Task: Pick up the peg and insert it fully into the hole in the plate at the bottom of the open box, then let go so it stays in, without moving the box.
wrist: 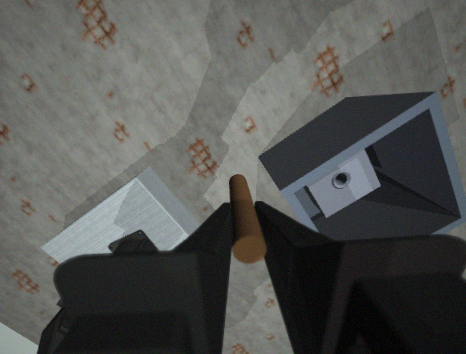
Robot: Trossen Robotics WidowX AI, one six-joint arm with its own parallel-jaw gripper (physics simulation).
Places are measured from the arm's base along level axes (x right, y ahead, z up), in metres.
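Pixels of known places: gripper, fingertip midpoint: point(242, 209); arm's base, origin of the base link: point(137, 251).
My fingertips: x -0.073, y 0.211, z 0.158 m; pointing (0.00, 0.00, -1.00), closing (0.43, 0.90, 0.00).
Ahead of a thing's pixels: the offset from my fingertips to its top centre. "pt": to the spot under its first point. Level surfaces: height alone.
My gripper point(242, 209) is shut on the brown peg {dy +0.000, dx +0.001, dz +0.034 m} point(246, 224), which it holds between its two black fingertips, with the peg's far end pointing away past the tips. The open box {dy +0.118, dx +0.109, dz -0.074 m} point(361, 128), dark inside with a blue-grey rim, stands to the right of the fingers in the wrist view. The light plate {dy +0.118, dx +0.109, dz -0.151 m} point(327, 192) lies at the bottom of the box, and its round hole {pt dy +0.122, dx +0.117, dz -0.164 m} point(341, 180) shows. The peg is outside the box, to the left of it in the view. The right finger covers a lower part of the box.
A light brushed-metal block point(105, 220) stands on the left, partly hidden by the left finger. The grey table top {dz -0.212 m} point(150, 65) has rust-coloured marks and shadows. A table edge shows at the lower left corner.
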